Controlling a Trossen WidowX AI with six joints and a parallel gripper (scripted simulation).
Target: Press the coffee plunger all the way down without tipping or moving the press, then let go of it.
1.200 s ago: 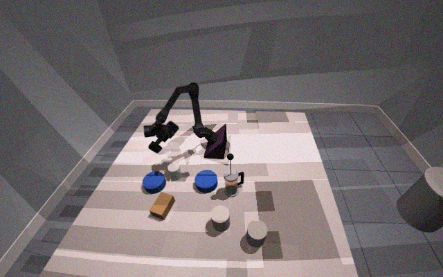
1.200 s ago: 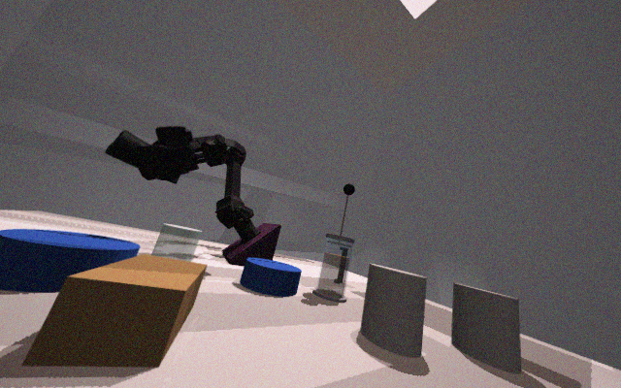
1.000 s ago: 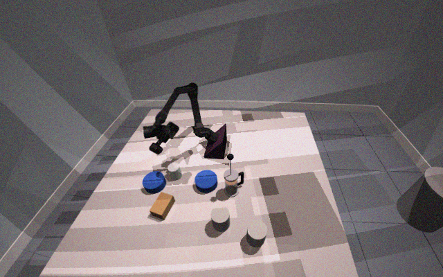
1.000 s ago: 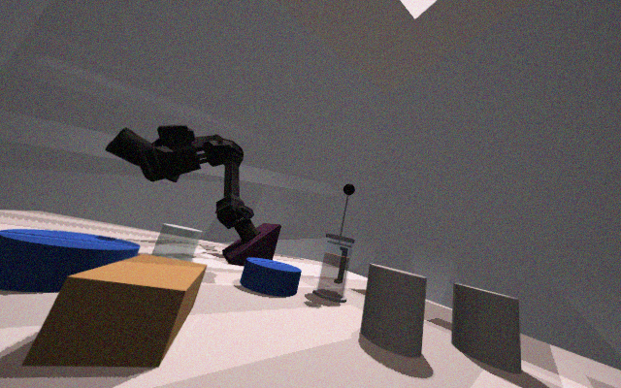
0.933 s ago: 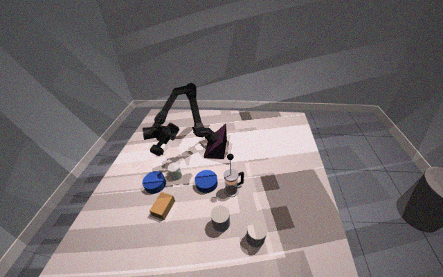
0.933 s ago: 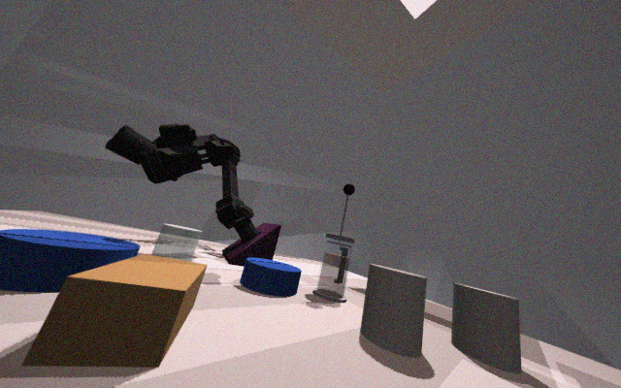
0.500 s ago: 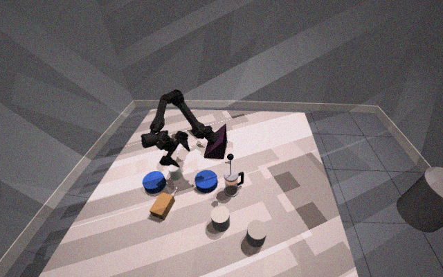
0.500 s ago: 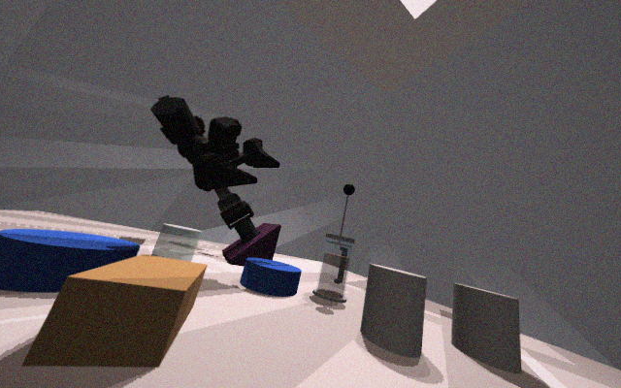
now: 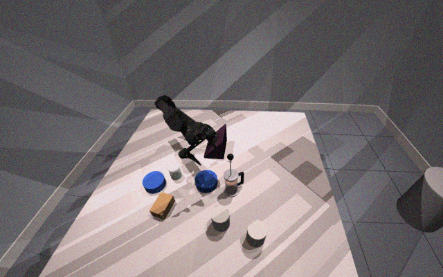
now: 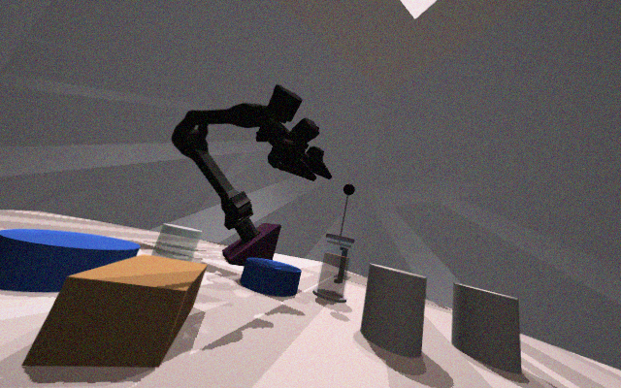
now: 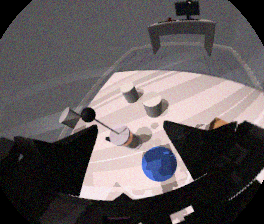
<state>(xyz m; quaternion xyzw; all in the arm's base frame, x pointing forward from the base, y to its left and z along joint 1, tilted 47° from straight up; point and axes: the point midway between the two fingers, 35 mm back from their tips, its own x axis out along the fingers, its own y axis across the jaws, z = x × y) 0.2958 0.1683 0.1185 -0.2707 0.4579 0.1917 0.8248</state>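
The coffee press is 12 cm below my gripper tip, 10 cm to the left of it and 3 cm behind it. From my gripper tip the other things lie so: brown box 23 cm to the right, 23 cm below, 13 cm ahead.
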